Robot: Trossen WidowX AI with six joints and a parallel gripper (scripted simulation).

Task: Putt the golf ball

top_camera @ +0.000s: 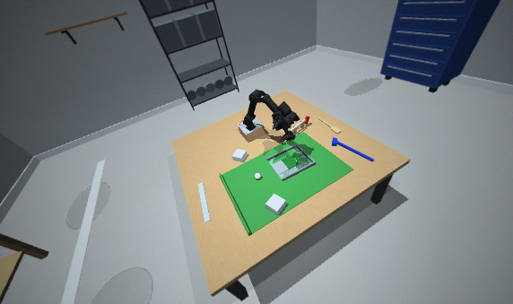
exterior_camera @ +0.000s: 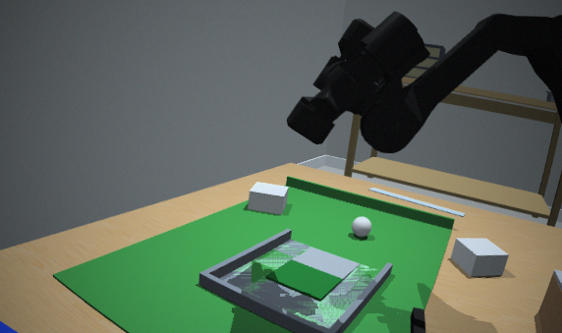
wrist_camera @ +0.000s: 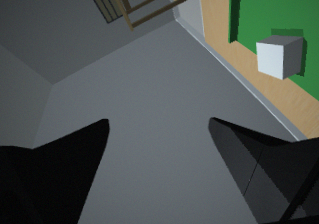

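My gripper tip is 230 mm past the red putter, 340 mm to the right of it and 260 mm above it. Also, from my gripper tip: white golf ball 70 mm behind, 150 mm to the right, 300 mm below; green mat 10 mm ahead, 10 mm to the right, 320 mm below; grey walled frame 30 mm behind, 110 mm to the left, 310 mm below.
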